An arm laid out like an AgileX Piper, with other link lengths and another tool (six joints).
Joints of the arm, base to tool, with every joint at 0 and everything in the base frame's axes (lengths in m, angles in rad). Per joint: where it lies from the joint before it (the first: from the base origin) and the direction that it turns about. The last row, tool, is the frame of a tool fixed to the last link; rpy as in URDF.
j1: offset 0.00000 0.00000 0.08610 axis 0 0 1
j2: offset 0.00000 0.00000 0.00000 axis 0 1 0
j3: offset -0.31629 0.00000 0.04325 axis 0 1 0
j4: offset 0.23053 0.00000 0.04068 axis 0.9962 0 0.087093
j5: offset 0.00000 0.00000 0.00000 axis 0 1 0
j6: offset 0.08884 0.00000 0.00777 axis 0.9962 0 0.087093
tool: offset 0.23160 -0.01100 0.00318 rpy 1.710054 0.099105 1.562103
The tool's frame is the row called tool.
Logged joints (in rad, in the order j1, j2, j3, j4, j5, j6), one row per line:
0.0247, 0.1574, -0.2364, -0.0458, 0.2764, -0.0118
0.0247, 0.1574, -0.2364, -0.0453, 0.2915, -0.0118
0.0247, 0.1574, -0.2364, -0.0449, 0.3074, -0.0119
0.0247, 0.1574, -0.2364, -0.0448, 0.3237, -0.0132
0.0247, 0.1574, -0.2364, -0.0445, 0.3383, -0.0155
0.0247, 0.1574, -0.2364, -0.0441, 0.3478, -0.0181
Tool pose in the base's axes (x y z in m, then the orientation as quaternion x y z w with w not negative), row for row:
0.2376, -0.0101, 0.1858, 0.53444, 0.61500, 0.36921, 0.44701
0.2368, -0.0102, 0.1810, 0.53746, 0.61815, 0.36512, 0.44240
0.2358, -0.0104, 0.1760, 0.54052, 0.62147, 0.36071, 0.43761
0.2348, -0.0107, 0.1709, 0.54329, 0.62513, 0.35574, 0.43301
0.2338, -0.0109, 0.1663, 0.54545, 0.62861, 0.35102, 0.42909
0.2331, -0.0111, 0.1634, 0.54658, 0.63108, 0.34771, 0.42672
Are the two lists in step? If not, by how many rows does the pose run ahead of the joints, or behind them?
They are in step.
